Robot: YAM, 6 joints.
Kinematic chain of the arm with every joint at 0, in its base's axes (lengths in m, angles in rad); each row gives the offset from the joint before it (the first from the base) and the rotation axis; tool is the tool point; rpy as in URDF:
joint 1: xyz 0 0 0.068 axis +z
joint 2: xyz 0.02 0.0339 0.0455 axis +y
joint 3: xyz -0.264 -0.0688 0 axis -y
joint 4: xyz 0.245 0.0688 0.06 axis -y
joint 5: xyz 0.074 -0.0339 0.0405 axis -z
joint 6: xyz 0.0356 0 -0.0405 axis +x
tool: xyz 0 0 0 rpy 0 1.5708 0
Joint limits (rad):
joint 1: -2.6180..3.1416
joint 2: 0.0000..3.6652
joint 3: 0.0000..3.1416
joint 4: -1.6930..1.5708
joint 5: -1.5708..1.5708
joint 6: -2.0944..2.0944
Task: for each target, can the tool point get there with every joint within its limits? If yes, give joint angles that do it. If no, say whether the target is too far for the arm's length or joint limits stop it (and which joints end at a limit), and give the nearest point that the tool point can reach.
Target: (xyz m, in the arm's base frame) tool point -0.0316 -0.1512 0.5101
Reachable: yes | joints -1.9998 1.1470 1.7734 -1.0718 -1.2821 0.3436
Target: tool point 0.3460 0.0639 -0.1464
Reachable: yes | joints 0.2637 3.0957 1.8705 -1.2099 0.9293 0.7200
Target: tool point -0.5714 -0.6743 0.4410
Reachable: no: too far | nearest point -0.3913 -0.4617 0.3354 | short by 0.298 m
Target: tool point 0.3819 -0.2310 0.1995
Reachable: yes | joints -0.5001 2.0500 1.5544 -0.4567 0.5824 -0.1040
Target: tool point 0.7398 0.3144 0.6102
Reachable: no: too far | nearest point 0.5049 0.2146 0.4485 | short by 0.302 m
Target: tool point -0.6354 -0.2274 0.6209
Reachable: no: too far | nearest point -0.4485 -0.2398 0.4983 | short by 0.224 m
